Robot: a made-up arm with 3 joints.
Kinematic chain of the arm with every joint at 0, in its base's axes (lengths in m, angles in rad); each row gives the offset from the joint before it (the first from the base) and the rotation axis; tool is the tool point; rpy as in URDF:
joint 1: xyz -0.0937 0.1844 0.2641 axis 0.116 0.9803 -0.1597
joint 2: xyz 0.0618 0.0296 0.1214 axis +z
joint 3: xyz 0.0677 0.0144 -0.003 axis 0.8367 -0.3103 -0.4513
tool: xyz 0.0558 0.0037 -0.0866 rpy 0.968 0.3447 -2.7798
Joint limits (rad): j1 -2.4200..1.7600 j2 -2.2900..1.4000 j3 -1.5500..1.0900
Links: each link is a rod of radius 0.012 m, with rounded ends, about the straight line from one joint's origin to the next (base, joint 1, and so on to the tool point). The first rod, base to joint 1, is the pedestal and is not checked.
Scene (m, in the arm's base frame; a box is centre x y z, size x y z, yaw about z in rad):
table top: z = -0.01
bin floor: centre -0.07 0.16 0 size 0.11 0.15 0.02 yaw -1.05
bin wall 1: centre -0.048 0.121 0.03 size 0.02 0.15 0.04 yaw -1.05
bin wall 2: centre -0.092 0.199 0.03 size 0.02 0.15 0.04 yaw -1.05
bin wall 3: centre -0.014 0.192 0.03 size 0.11 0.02 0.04 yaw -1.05
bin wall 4: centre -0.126 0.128 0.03 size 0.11 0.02 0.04 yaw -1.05
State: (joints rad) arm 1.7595 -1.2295 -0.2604
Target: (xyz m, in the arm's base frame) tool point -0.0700 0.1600 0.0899
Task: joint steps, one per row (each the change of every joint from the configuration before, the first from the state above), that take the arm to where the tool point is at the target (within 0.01 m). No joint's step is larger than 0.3 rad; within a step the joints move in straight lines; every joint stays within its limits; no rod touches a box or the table.
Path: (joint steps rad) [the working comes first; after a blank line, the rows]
Joints at the target: 1.5947 -0.4146 -0.1625
Straight joint move there: clear.

1: -0.0549 0.2716 0.0326
2: -0.0550 0.2717 0.0326
3: -0.0549 0.2716 0.0327

